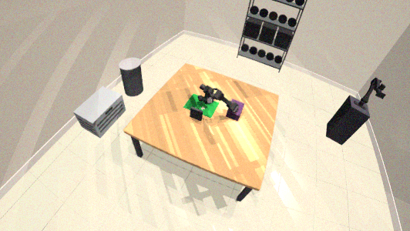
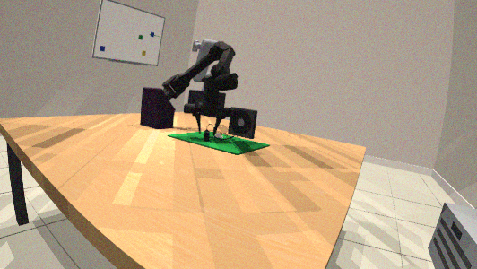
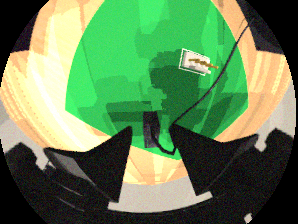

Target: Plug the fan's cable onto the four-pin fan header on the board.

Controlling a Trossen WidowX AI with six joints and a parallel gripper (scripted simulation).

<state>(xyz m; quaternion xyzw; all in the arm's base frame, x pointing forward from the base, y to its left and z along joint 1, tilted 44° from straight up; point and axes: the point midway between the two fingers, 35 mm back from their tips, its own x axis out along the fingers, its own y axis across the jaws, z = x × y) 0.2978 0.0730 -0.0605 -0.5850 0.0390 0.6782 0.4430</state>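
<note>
Right now my gripper tip is 1 cm short of the dark fan plug and 1 cm to the left of it. The rest, counted from my gripper tip: green board: 2 cm ahead, 5 cm to the left, 4 cm below; black square fan: 3 cm behind, 23 cm to the left, 4 cm above.
</note>
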